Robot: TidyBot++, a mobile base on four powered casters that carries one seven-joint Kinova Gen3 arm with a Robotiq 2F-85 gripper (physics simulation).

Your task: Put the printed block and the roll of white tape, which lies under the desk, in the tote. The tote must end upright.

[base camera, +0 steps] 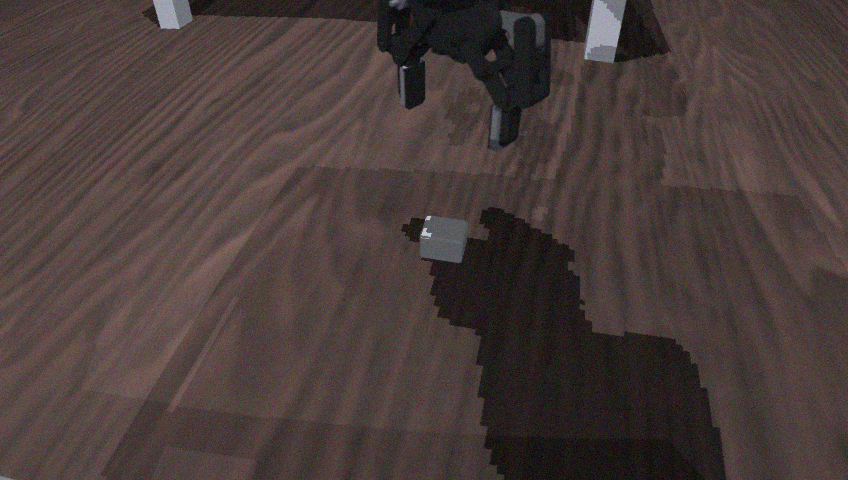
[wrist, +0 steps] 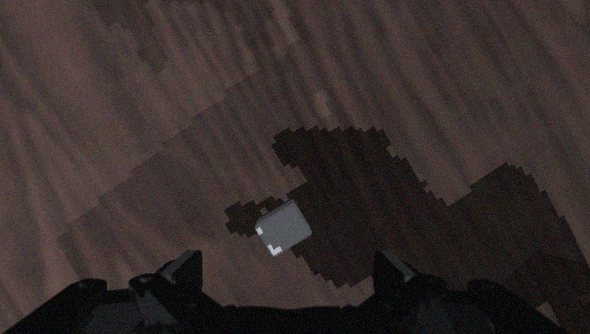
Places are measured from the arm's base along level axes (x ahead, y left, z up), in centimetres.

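Pixels of known places: gripper, fingertip midpoint: (base camera: 454,124) (wrist: 288,270).
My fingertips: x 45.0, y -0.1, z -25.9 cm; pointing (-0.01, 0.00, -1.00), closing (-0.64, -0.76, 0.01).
Note:
Behind a point stands the place of what it marks.
A small grey-white block (base camera: 443,239) {x 43.3, y 0.4, z -36.9 cm} (wrist: 284,228) {x 44.9, y 0.2, z -36.8 cm} lies on the wooden floor, partly in the arm's shadow; no print can be made out on it. My gripper (base camera: 455,115) {x 45.0, y -0.1, z -25.9 cm} (wrist: 288,270) {x 45.0, y -0.1, z -25.9 cm} is open, with nothing between its fingers. It hangs above the floor. In the wrist view the block shows ahead of the gap between the fingertips, a little left of its middle, turned at an angle to the fingers. The roll of white tape and the tote do not show in either view.
Two white legs (base camera: 173,13) {x 105.6, y 58.3, z -36.3 cm} (base camera: 604,32) {x 91.9, y -23.6, z -34.5 cm}, likely the desk's, stand at the far side of the base camera view, with dark shadow between and behind them. The arm's dark shadow falls on the floor (base camera: 333,333) {x 34.2, y 9.0, z -39.7 cm} to the right of and nearer than the block.

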